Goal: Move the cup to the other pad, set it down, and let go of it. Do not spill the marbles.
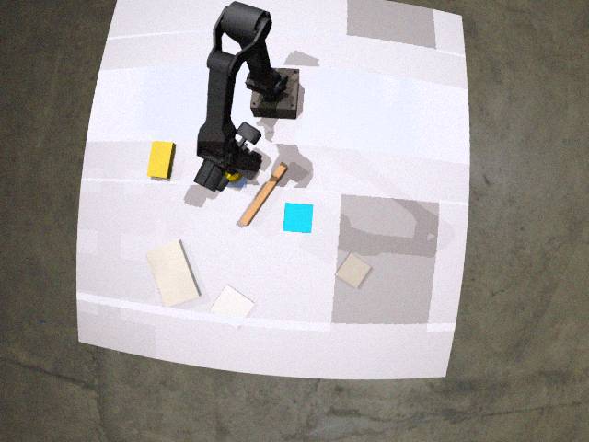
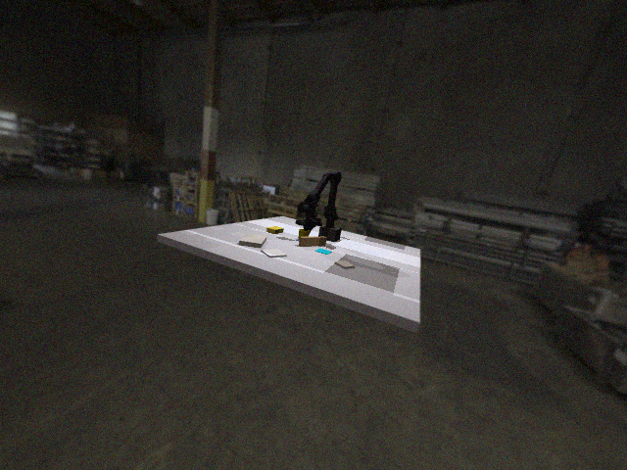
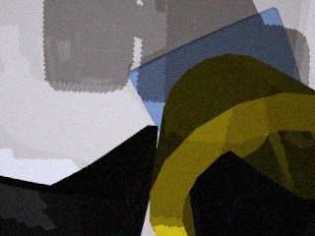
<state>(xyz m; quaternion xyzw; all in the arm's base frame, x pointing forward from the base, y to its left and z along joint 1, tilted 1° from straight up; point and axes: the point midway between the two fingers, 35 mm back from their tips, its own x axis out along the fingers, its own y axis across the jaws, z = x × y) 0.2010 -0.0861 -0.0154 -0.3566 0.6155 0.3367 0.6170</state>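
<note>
The blue pad is 3 cm ahead of my gripper tip, 2 cm to the right of it and 4 cm below it. From my gripper tip the other things lie so: wooden bar: 9 cm ahead, 8 cm to the left, 2 cm below; then cyan pad: 15 cm ahead, 18 cm to the left, 4 cm below; then yellow cup: 2 cm ahead, 2 cm to the right.
</note>
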